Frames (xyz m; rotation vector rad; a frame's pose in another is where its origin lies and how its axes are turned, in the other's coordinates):
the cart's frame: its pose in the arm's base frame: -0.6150 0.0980 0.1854 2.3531 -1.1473 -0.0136
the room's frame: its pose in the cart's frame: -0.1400 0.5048 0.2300 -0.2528 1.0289 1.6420
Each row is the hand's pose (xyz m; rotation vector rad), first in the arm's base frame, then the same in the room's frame.
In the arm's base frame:
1: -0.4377 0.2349 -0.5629 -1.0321 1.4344 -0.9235
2: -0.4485 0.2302 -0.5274 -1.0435 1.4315 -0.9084
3: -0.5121 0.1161 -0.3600 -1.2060 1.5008 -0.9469
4: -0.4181 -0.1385 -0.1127 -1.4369 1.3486 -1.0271
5: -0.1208 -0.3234 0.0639 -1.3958 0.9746 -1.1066
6: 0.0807 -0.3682 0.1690 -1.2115 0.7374 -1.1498
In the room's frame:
1: -0.9159 0.1514 -0.5725 0.6088 -1.9781 0.5530
2: -0.8825 0.1353 -0.5675 0.6057 -1.9914 0.5397
3: -0.7355 0.0291 -0.4570 0.6168 -1.9099 0.3625
4: -0.6446 -0.2913 -0.3025 0.8266 -1.8803 0.1713
5: -0.7143 -0.6771 -0.2934 1.1729 -1.9674 0.2752
6: -0.7574 -0.8957 -0.3568 1.3825 -2.0230 0.5152

